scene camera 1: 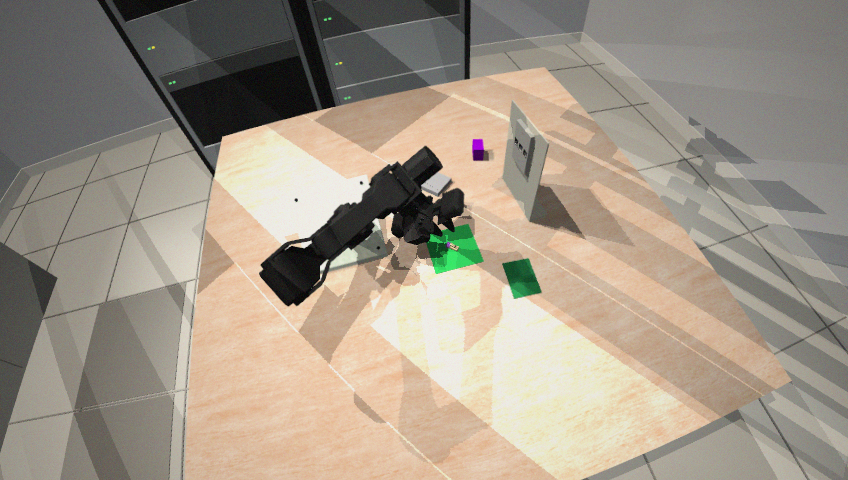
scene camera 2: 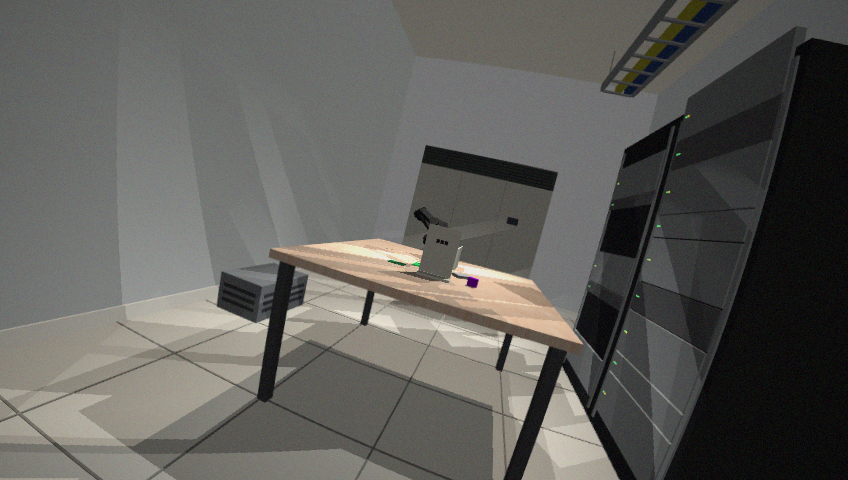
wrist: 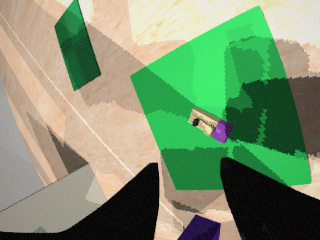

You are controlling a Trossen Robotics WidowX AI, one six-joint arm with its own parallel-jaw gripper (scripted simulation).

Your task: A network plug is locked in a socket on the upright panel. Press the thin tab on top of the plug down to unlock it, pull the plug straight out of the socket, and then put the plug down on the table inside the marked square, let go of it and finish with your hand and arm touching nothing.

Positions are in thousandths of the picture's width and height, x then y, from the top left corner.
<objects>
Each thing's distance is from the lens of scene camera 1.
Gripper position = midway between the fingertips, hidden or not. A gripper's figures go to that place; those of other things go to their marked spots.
my gripper (scene camera 1: 529, 484): 86 cm
grey panel (scene camera 1: 621, 314): 86 cm
green marked square (scene camera 1: 524, 541): 88 cm
</objects>
